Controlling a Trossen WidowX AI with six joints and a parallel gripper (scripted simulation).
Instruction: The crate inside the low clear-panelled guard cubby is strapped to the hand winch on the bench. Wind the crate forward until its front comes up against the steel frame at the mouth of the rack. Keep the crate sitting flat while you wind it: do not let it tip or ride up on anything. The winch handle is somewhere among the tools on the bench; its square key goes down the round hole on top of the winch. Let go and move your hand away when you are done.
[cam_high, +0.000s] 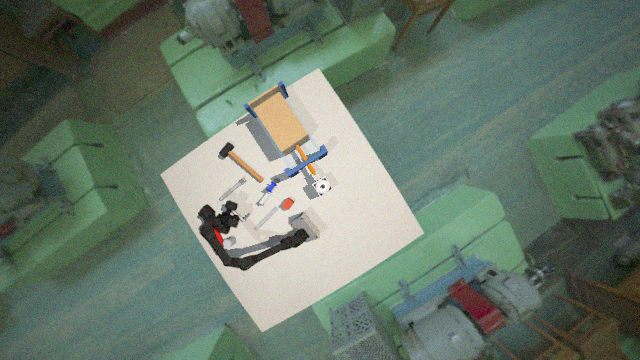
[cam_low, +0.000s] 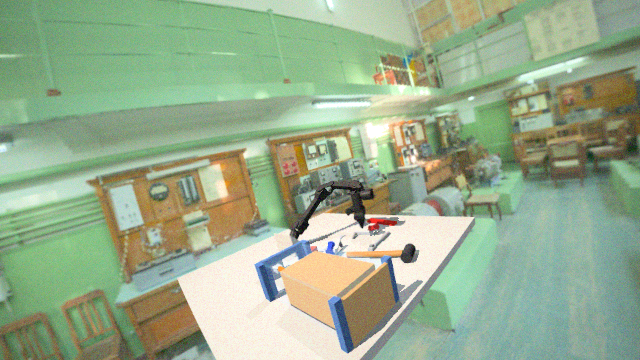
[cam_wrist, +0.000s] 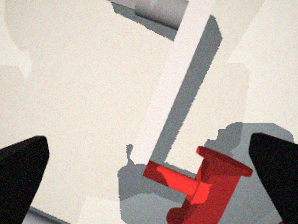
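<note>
My gripper tip is 50 mm to the right of the red knob, 40 mm above it and 30 mm short of it. The rest, counted from my gripper tip: blue knob 280 mm to the right, 20 mm below; then red bar 200 mm to the left, 60 mm below, 10 mm behind; then blue-handled tool 240 mm to the right, 30 mm below, 20 mm behind.
</note>
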